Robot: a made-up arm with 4 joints.
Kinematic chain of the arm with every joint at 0, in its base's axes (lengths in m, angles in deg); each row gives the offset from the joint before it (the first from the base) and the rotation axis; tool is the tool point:
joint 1: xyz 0 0 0.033 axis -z
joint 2: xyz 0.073 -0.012 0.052 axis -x
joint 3: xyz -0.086 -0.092 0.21 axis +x
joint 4: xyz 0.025 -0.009 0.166 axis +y
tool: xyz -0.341 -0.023 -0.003
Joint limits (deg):
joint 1: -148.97..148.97
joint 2: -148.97..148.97
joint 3: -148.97..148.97
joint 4: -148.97..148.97
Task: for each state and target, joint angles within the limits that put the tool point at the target. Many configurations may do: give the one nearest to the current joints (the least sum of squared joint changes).
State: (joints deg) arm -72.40 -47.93 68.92 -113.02
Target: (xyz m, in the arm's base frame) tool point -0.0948 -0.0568 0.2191
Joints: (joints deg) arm -48.63 -0.14 72.86 -69.38
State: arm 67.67 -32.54 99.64 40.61
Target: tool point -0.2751 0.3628 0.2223
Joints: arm 96.99 -4.15 95.31 7.30
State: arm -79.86 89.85 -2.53 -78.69
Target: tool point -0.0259 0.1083 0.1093
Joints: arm -78.10 102.24 30.61 -104.56
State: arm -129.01 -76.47 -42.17 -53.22
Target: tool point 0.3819 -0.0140 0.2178
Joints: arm -138.57 -37.95 -47.34 -25.07
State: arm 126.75 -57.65 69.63 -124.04
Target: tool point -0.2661 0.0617 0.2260
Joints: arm 148.97 -59.79 111.61 -122.19
